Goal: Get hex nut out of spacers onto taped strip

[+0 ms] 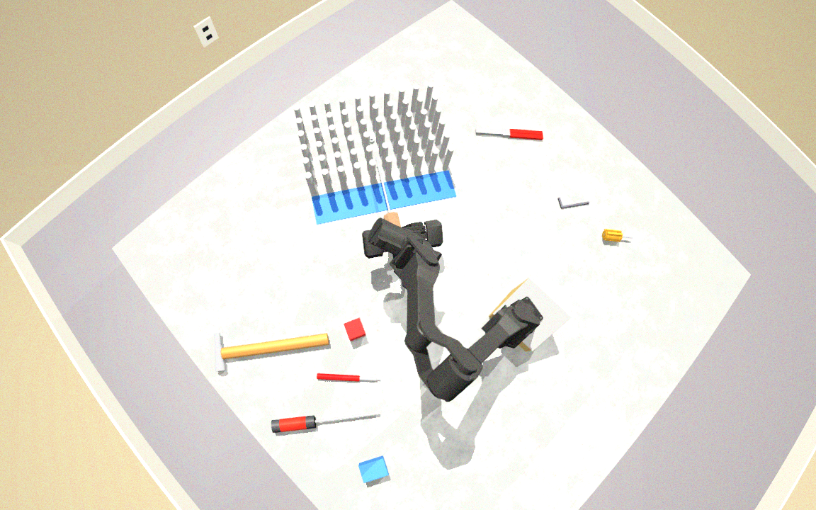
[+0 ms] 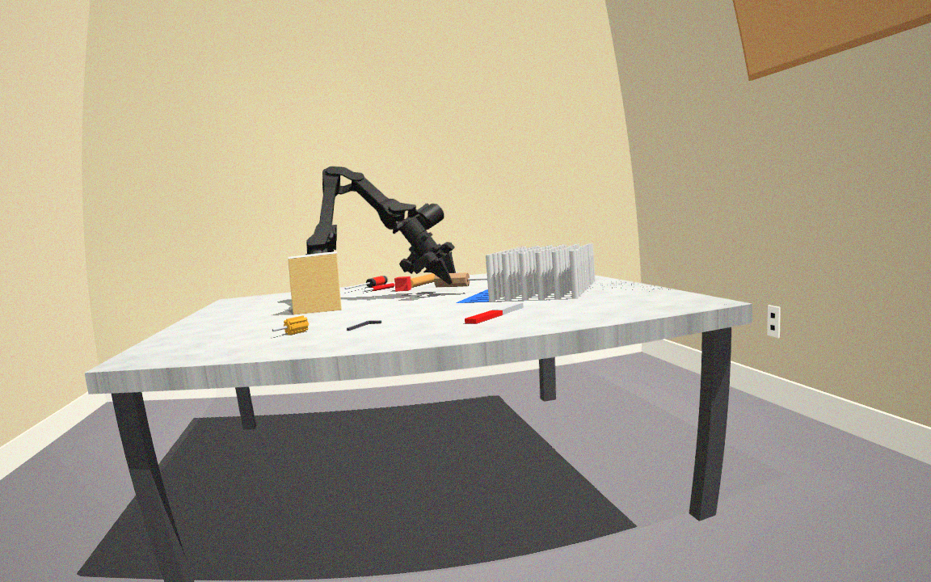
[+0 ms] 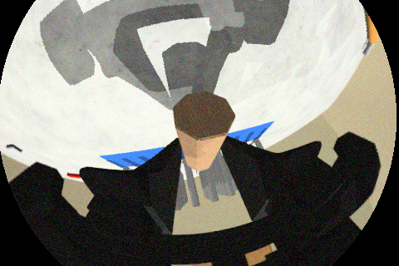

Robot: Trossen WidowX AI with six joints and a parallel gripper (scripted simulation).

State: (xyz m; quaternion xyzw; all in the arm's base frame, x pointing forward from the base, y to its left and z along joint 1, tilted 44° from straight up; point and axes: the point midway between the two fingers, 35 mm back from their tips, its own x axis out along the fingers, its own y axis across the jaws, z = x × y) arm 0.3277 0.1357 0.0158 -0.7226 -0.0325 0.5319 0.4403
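Right now the blue taped strip is 10 cm ahead of my gripper tip, 5 cm to the right of it and 3 cm below it. Also, from my gripper tip: red block (14 cm behind, 22 cm to the left, 1 cm below); then hook tool (9 cm ahead, 4 cm to the right); then red-handled tool (5 cm ahead, 45 cm to the right, 3 cm below).
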